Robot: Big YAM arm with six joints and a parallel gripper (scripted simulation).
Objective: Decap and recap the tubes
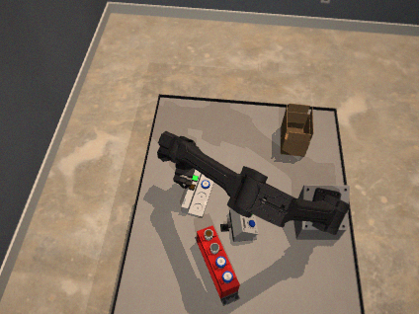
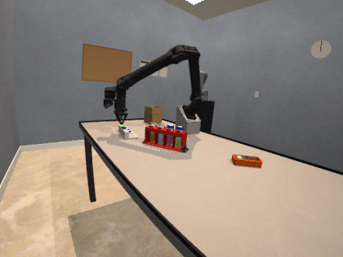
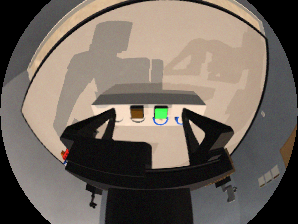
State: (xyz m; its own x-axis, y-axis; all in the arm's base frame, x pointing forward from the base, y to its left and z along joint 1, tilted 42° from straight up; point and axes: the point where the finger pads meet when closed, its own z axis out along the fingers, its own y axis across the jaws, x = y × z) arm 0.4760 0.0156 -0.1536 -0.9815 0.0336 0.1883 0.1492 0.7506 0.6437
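My hand is 7 cm to the left of the blue tube cap, 7 cm past it and 7 cm above it. From my hand the other things lie so: green key 24 cm behind, 11 cm to the left, 2 cm below; key housing 23 cm behind, 13 cm to the left, 3 cm below; blue key 25 cm behind, 15 cm to the left, 2 cm below.
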